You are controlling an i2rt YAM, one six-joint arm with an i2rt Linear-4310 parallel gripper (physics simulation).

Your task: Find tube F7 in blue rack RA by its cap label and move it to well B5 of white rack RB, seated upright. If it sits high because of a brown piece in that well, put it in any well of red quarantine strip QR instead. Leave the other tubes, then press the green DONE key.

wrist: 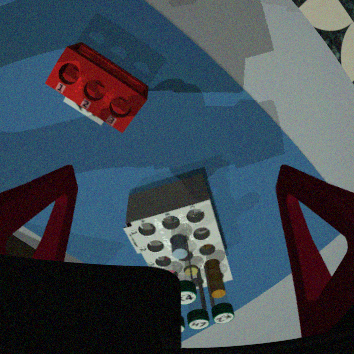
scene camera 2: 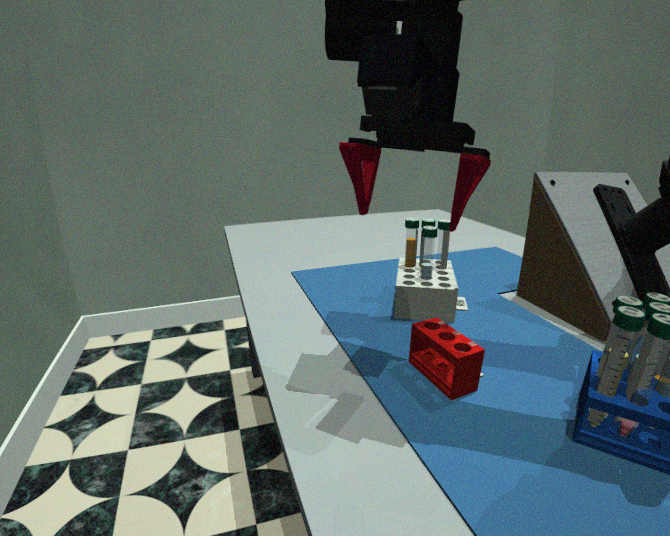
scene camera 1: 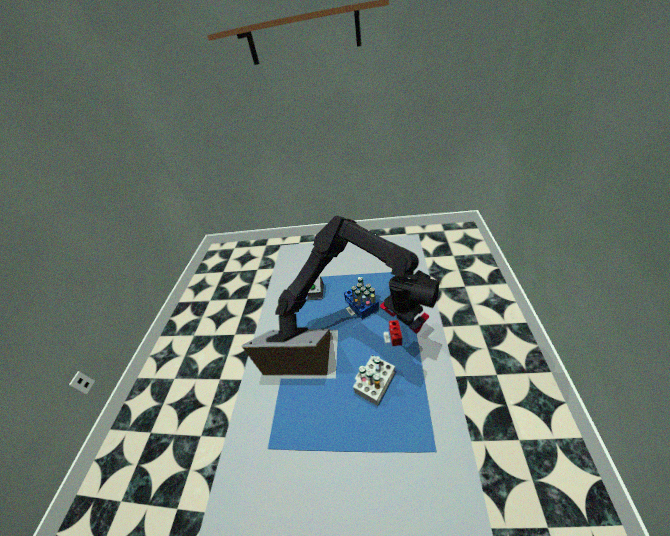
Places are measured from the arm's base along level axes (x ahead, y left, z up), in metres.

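Pixels of known places: gripper, fingertip midpoint: [wrist: 176, 176] [scene camera 2: 405, 222] [scene camera 1: 405, 323]; arm's base at its link origin: [scene camera 2: 629, 241] [scene camera 1: 288, 335].
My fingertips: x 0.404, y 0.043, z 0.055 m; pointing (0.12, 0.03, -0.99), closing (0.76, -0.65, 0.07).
Ahead of a thing's pixels: the offset from my fingertips to its middle. "spot": to the spot under its first point. Level surfaces: height alone.
My gripper [scene camera 1: 404, 317] [scene camera 2: 408, 221] [wrist: 176, 176] is open and empty, high above the mat near the red strip QR {dx -0.033, dy +0.049, dz -0.136 m} [scene camera 1: 395, 333] [scene camera 2: 447, 357] [wrist: 95, 90], whose three wells look empty. The blue rack RA {dx -0.176, dy +0.194, dz -0.136 m} [scene camera 1: 366, 311] [scene camera 2: 581, 416] holds several green-capped tubes; their cap labels are not readable, so I cannot tell which is F7. The white rack RB {dx -0.095, dy -0.135, dz -0.136 m} [scene camera 1: 366, 394] [scene camera 2: 424, 302] [wrist: 167, 202] holds several green-capped tubes at one end, one labelled K4 {spot: dx -0.078, dy -0.109, dz -0.036 m} [wrist: 187, 292]. I cannot tell whether a brown piece is in B5. The green DONE key {spot: dx -0.387, dy +0.226, dz -0.092 m} [scene camera 1: 312, 286] shows partly beside the arm.
The arm's wedge-shaped base [scene camera 1: 296, 359] [scene camera 2: 553, 251] stands at the left of the blue mat {dz -0.161 m} [scene camera 1: 346, 427] [scene camera 2: 502, 475] in the first scene view. The arm arches over the mat. The pale table's edge lies beyond QR, with tiled floor [scene camera 1: 477, 363] [scene camera 2: 184, 408] past it.
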